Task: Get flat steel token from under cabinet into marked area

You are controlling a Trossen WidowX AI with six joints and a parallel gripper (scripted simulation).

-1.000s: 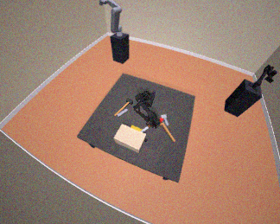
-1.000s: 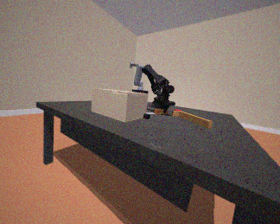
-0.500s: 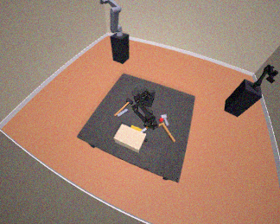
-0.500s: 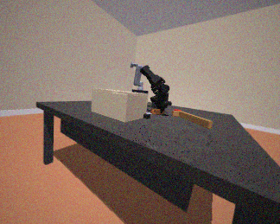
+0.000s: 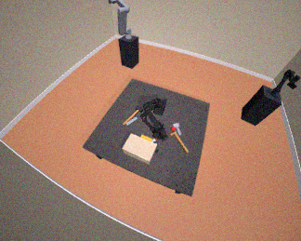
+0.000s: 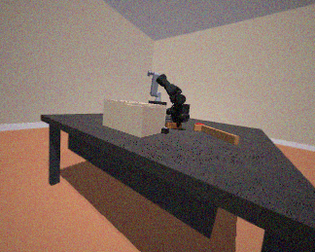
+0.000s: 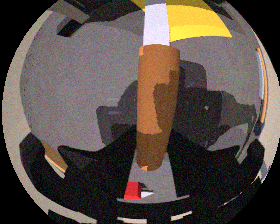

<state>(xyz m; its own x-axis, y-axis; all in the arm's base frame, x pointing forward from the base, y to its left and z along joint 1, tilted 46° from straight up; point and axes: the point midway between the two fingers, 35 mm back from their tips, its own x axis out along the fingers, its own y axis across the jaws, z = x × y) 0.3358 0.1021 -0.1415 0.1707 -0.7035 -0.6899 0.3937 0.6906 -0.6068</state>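
Now: the small red piece 16 cm behind my gripper tip, 10 cm to the left of it and 1 cm above it. From my gripper tip the other things lie so: steel token: 20 cm ahead, 14 cm to the right; then grey bar: 1 cm ahead, 40 cm to the right.
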